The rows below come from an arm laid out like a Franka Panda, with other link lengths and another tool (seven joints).
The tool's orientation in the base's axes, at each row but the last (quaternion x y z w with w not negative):
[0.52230 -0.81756 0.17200 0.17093]
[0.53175 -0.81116 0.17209 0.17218]
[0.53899 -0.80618 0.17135 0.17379]
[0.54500 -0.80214 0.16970 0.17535]
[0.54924 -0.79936 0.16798 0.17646]
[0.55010 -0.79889 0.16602 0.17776]
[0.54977 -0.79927 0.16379 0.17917]
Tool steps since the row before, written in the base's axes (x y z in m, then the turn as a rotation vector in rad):
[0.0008 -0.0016 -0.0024 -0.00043 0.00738 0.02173]
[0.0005 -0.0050 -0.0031 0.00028 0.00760 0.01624]
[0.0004 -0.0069 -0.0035 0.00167 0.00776 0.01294]
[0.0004 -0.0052 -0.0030 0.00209 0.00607 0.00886]
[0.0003 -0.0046 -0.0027 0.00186 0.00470 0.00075]
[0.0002 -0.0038 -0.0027 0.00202 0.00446 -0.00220]
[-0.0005 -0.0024 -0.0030 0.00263 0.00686 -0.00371]
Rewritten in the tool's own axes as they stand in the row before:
[-0.0001 -0.0011 0.0028 0.00428 0.00108 -0.02252]
[0.0024 -0.0020 0.0050 0.00130 0.00103 -0.01786]
[0.0038 -0.0025 0.0062 -0.00086 0.00009 -0.01516]
[0.0027 -0.0019 0.0050 -0.00153 -0.00056 -0.01082]
[0.0024 -0.0016 0.0045 -0.00412 -0.00020 -0.00302]
[0.0018 -0.0013 0.0041 -0.00535 -0.00023 -0.00032]
[0.0007 -0.0002 0.0038 -0.00823 0.00012 -0.00015]

